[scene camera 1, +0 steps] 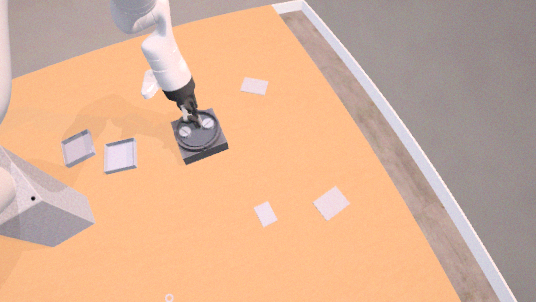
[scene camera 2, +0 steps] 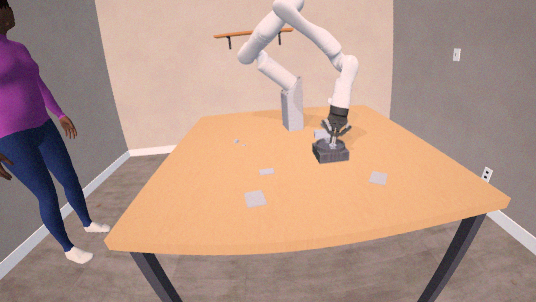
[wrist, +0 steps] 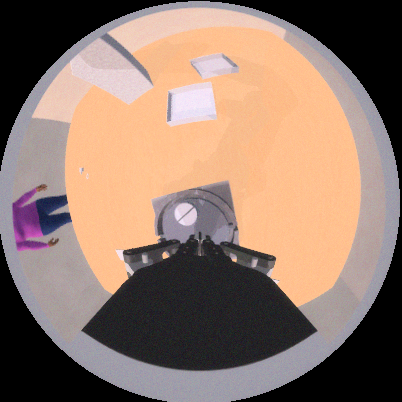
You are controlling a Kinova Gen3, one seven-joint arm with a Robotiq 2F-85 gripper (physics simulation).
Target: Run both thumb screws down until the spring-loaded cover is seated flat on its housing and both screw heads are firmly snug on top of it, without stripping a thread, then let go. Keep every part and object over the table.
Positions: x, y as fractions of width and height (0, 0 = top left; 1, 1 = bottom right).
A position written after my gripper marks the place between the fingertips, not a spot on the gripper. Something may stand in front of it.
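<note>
My gripper in sight (scene camera 1: 0.37, 0.42), (wrist: 0.50, 0.59). Round grey cover (wrist: 0.53, 0.55) visible.
</note>
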